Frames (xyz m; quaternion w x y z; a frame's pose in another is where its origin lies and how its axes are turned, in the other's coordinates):
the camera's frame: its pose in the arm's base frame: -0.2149 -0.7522 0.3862 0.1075 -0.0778 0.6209 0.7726
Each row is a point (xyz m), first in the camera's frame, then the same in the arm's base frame.
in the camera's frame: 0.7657 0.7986 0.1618
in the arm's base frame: -1.1613 -0.7055 0.9798
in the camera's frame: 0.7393 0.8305 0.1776
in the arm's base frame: -1.1440 -0.6985 1.0200
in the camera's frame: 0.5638 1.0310 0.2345
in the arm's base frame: -1.0266 -0.6964 1.2659
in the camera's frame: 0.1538 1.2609 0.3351
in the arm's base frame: -0.6901 -0.6740 1.6085
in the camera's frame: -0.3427 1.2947 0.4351
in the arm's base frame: -0.2186 -0.6179 1.7880
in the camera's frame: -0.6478 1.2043 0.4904
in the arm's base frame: 0.1002 -0.5665 1.7921
